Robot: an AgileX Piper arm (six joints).
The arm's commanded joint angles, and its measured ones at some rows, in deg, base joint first. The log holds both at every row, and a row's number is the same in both.
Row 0, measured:
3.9 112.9 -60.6 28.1 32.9 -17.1
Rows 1 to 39, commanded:
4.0 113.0 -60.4 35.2 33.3 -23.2
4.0 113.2 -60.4 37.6 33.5 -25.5
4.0 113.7 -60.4 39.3 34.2 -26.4
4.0 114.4 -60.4 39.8 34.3 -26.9
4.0 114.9 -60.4 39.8 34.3 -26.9
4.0 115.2 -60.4 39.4 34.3 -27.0
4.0 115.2 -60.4 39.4 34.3 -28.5
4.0 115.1 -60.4 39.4 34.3 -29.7
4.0 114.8 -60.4 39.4 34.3 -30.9
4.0 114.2 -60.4 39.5 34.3 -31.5
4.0 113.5 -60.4 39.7 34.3 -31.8
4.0 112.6 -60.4 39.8 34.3 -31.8
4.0 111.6 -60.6 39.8 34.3 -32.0
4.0 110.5 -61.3 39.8 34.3 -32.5
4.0 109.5 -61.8 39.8 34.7 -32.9
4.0 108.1 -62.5 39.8 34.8 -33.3
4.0 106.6 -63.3 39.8 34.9 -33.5
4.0 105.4 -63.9 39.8 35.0 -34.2
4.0 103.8 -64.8 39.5 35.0 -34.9
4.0 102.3 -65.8 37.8 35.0 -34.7
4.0 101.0 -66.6 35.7 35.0 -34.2
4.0 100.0 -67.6 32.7 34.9 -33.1
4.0 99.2 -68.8 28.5 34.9 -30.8
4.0 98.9 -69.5 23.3 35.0 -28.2
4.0 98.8 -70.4 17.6 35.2 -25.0
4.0 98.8 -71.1 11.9 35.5 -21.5
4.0 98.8 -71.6 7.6 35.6 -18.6
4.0 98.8 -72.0 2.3 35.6 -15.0
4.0 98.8 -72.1 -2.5 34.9 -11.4
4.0 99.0 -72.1 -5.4 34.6 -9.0
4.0 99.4 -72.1 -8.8 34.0 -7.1
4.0 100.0 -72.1 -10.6 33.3 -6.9
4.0 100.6 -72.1 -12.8 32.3 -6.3
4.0 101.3 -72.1 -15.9 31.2 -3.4
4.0 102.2 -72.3 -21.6 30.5 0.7
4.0 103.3 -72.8 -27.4 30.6 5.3
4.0 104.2 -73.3 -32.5 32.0 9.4
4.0 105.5 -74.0 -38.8 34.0 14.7
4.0 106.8 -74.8 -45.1 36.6 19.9
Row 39, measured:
4.1 103.0 -72.3 -22.9 32.6 2.5
